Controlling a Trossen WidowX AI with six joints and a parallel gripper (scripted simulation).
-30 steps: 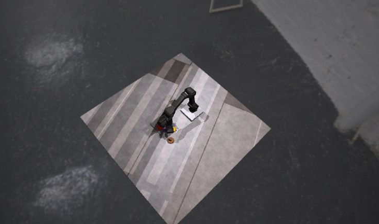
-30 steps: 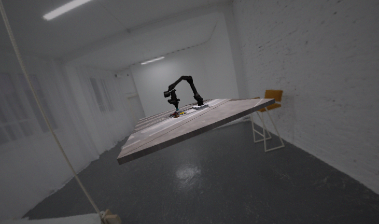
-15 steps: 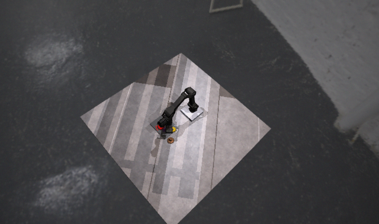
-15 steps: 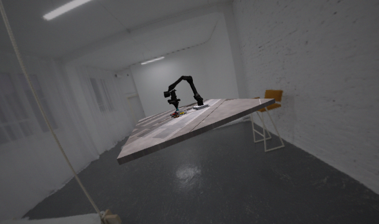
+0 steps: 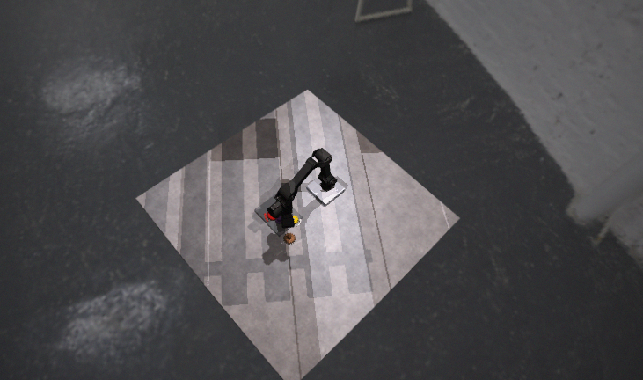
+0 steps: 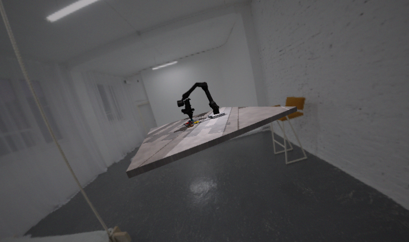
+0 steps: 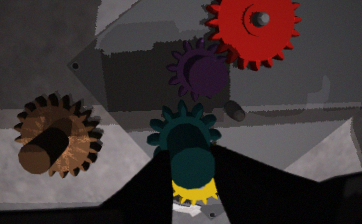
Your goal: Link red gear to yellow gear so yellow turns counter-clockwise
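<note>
My gripper tip is 30 mm short of the purple gear, 30 mm to the left of it and 40 mm above it. Also, from my gripper tip: teal gear (10 mm below); yellow gear (40 mm behind, 10 mm to the left, 50 mm below); white arrow (60 mm behind, 30 mm to the left, 60 mm below).
</note>
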